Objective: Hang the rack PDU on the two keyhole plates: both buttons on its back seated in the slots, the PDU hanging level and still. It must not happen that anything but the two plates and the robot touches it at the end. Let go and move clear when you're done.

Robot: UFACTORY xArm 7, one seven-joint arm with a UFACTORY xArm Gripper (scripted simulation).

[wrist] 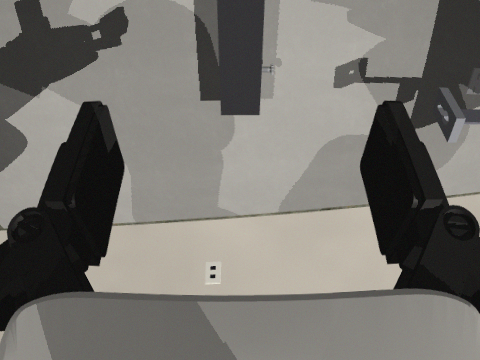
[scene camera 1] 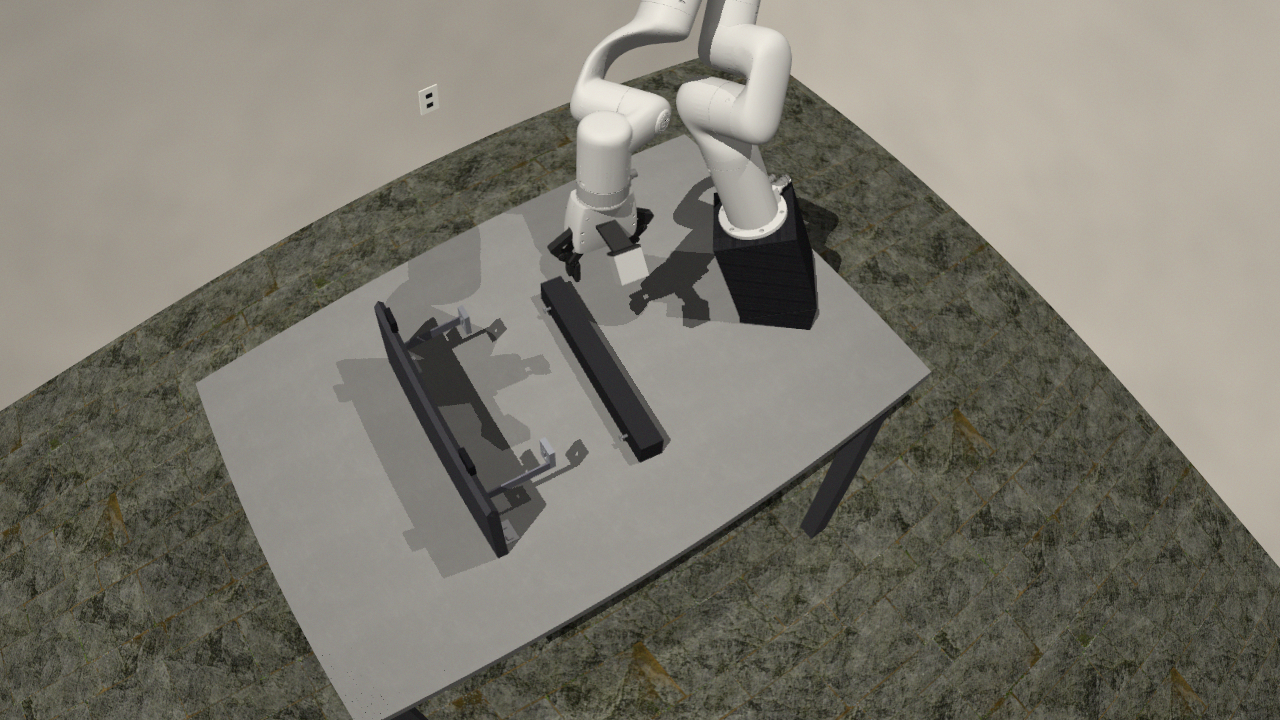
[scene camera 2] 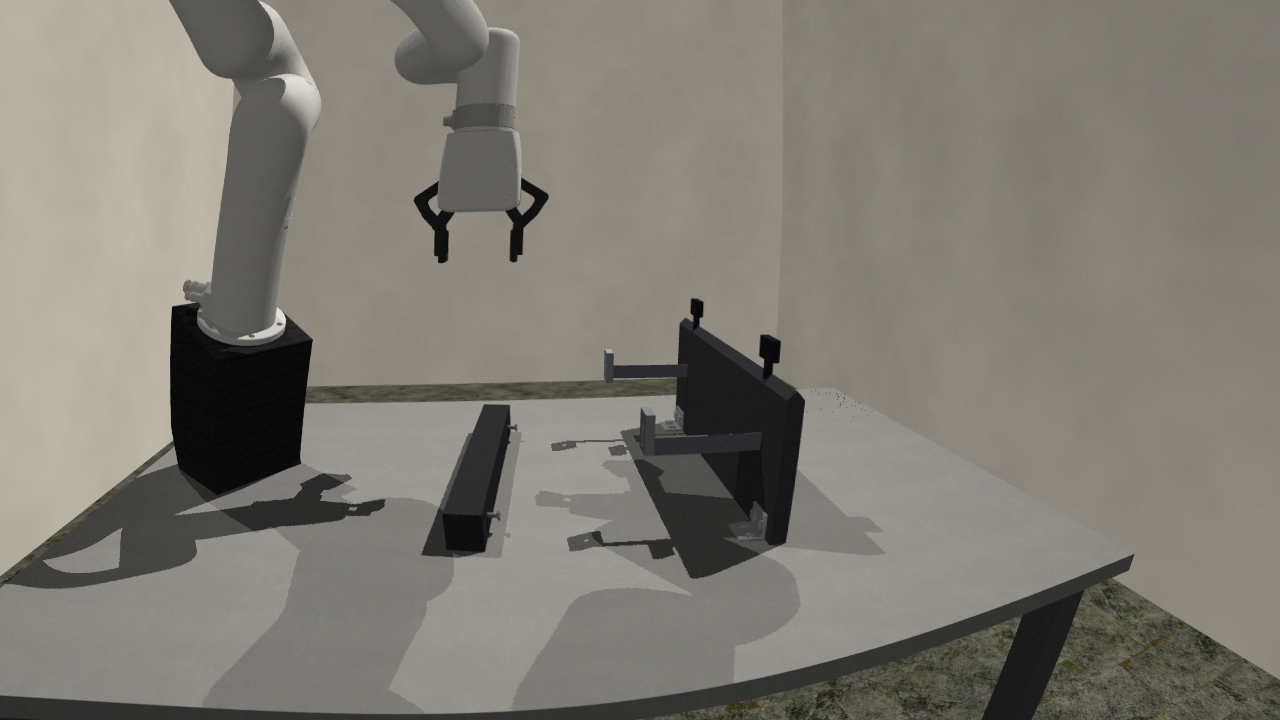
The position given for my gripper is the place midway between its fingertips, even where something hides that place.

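Observation:
Through scene camera 1 I see an upright panel (scene camera 1: 491,527), my gripper (scene camera 1: 600,265) and a rack PDU (scene camera 1: 642,436). Scene camera 2 gives me the PDU (scene camera 2: 468,512) as well, together with my gripper (scene camera 2: 477,261) and the panel (scene camera 2: 718,396). In the wrist view I find my gripper (wrist: 242,131).

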